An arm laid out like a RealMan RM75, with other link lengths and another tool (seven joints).
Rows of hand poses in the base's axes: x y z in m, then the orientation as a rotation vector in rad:
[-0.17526, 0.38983, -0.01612, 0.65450, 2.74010, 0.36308]
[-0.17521, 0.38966, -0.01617, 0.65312, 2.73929, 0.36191]
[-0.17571, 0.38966, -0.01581, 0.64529, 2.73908, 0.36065]
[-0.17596, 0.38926, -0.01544, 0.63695, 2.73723, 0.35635]
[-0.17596, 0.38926, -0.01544, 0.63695, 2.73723, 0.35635]
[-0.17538, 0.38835, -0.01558, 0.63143, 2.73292, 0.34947]
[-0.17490, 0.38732, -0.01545, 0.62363, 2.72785, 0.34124]
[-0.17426, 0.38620, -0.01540, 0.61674, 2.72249, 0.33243]
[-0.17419, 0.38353, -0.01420, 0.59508, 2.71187, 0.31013]
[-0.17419, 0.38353, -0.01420, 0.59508, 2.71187, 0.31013]
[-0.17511, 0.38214, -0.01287, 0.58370, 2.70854, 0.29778]
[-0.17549, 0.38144, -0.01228, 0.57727, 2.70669, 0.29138]
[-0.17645, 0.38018, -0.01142, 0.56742, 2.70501, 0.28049]
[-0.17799, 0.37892, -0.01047, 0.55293, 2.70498, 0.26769]
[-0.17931, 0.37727, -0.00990, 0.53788, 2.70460, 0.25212]
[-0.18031, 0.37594, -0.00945, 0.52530, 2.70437, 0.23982]
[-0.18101, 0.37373, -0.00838, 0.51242, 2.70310, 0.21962]
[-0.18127, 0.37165, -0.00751, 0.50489, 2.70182, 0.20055]
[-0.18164, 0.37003, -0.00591, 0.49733, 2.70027, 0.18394]
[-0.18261, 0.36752, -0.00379, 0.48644, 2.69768, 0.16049]
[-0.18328, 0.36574, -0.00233, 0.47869, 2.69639, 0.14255]
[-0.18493, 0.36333, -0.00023, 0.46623, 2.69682, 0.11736]
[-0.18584, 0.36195, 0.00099, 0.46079, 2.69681, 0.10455]
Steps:
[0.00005, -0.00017, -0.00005, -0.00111, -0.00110, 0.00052]
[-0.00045, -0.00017, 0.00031, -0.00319, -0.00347, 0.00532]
[-0.00070, -0.00057, 0.00068, -0.00763, -0.00736, 0.00964]
[-0.00070, -0.00057, 0.00068, -0.00763, -0.00736, 0.00964]
[-0.00012, -0.00148, 0.00054, -0.01372, -0.01261, 0.01122]
[0.00036, -0.00251, 0.00067, -0.02118, -0.01912, 0.01391]
[0.00100, -0.00363, 0.00072, -0.02897, -0.02558, 0.01588]
[0.00107, -0.00630, 0.00192, -0.04903, -0.04017, 0.02448]
[0.00107, -0.00630, 0.00192, -0.04903, -0.04017, 0.02448]
[0.00015, -0.00769, 0.00325, -0.05978, -0.04557, 0.02956]
[-0.00023, -0.00839, 0.00384, -0.06545, -0.04859, 0.03253]
[-0.00119, -0.00965, 0.00470, -0.07476, -0.05201, 0.03726]
[-0.00273, -0.01091, 0.00565, -0.08590, -0.05488, 0.04527]
[-0.00405, -0.01256, 0.00622, -0.09911, -0.05788, 0.05327]
[-0.00505, -0.01389, 0.00667, -0.10964, -0.06026, 0.06010]
[-0.00575, -0.01610, 0.00774, -0.12587, -0.06287, 0.06598]
[-0.00601, -0.01818, 0.00861, -0.14052, -0.06412, 0.06849]
[-0.00638, -0.01980, 0.01021, -0.15349, -0.06575, 0.07124]
[-0.00735, -0.02231, 0.01233, -0.17190, -0.06832, 0.07520]
[-0.00802, -0.02409, 0.01379, -0.18580, -0.06934, 0.07804]
[-0.00967, -0.02650, 0.01589, -0.20520, -0.06883, 0.08369]
[-0.01058, -0.02788, 0.01711, -0.21495, -0.06848, 0.08592]

